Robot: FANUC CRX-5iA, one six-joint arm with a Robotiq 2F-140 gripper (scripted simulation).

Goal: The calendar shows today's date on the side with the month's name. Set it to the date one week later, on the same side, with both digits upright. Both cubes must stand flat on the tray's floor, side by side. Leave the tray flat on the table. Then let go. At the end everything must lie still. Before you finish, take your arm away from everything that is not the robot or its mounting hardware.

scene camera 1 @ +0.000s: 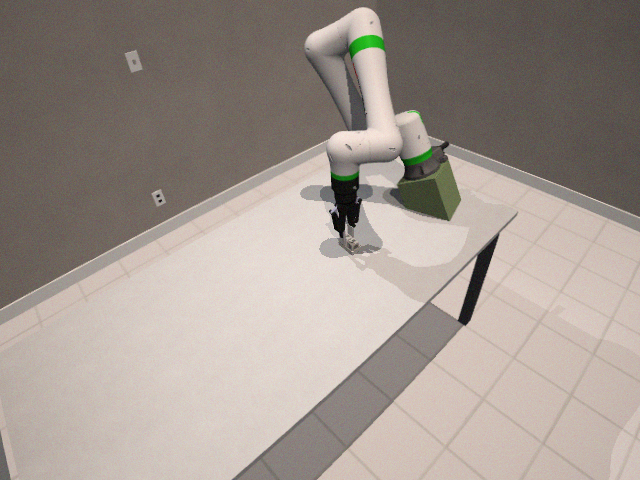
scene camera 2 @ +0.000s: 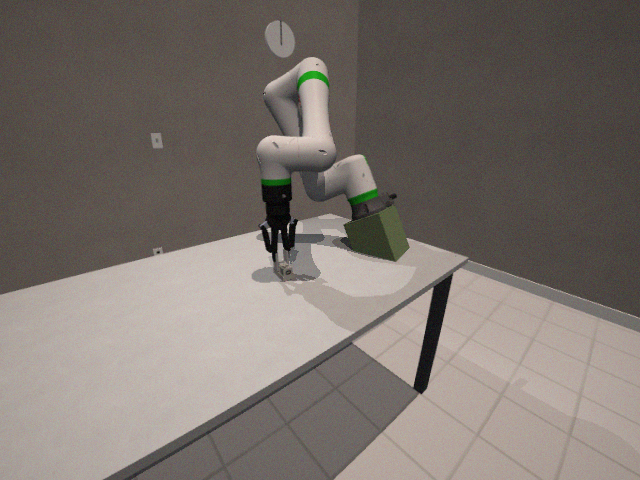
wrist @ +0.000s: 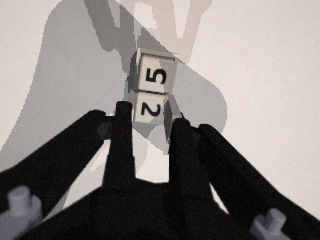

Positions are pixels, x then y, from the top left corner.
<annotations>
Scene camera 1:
my gripper: 346, 241
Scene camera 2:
my gripper: 281, 268
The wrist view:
my gripper: 150, 103
calendar cube: 156, 73
calendar cube: 151, 106
</annotations>
